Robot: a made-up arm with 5 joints.
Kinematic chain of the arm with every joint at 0, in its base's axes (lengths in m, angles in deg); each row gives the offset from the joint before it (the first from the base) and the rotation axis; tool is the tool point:
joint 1: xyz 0 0 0.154 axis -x
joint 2: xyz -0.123 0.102 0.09 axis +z
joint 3: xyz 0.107 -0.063 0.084 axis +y
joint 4: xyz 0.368 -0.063 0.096 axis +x
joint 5: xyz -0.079 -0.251 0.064 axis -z
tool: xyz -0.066 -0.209 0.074
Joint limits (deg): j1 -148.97..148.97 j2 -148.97..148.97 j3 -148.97..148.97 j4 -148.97..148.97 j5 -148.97..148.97
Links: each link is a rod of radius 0.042 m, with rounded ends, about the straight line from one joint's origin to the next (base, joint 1, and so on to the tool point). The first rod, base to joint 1, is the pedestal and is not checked.
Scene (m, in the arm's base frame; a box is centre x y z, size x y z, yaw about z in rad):
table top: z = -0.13
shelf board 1: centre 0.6 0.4 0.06 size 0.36 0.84 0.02 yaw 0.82
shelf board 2: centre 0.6 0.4 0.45 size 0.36 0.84 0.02 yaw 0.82
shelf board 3: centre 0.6 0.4 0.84 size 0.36 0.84 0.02 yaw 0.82
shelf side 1: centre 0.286 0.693 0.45 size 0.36 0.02 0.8 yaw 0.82
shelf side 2: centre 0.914 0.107 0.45 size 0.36 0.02 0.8 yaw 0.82
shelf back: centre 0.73 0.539 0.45 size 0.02 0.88 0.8 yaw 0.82
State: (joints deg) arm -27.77 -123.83 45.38 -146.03 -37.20
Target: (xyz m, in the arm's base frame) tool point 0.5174 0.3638 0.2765
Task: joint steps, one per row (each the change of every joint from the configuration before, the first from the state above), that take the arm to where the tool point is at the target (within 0.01 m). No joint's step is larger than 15 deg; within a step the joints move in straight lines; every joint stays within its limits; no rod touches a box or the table.
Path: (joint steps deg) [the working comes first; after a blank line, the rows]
Joints at the target: 21.46 -8.33 32.14 -133.39 -43.07
Straight joint move there: clear.

1: 6.15 14.44 -1.65 1.58 -0.73
2: 6.16 14.43 -1.66 1.58 -0.74
3: 6.15 14.44 -1.65 1.58 -0.73
4: 6.15 14.44 -1.66 1.58 -0.73
5: 6.16 14.43 -1.65 1.58 -0.74
6: 6.15 14.44 -1.66 1.58 -0.73
7: 6.15 14.44 -1.65 1.58 -0.73
8: 6.16 14.44 -1.66 1.58 -0.74

